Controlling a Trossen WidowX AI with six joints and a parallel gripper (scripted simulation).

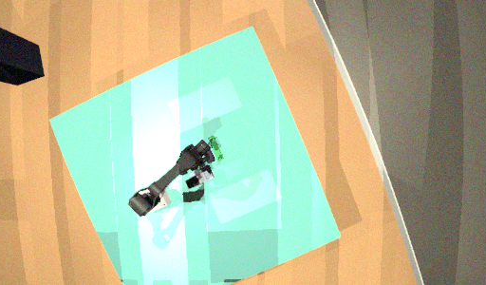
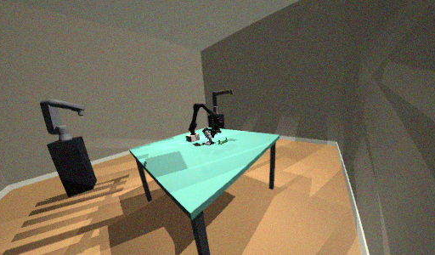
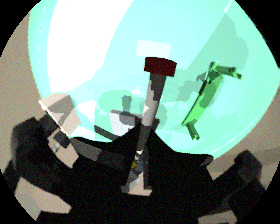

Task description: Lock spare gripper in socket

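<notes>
The grey mount is 6 cm to the right of my gripper tip. From my gripper tip the other things lie so: spare gripper: 1 cm behind, 6 cm to the right, 7 cm above; then green bar: 10 cm ahead, 6 cm to the left, 3 cm below.
</notes>
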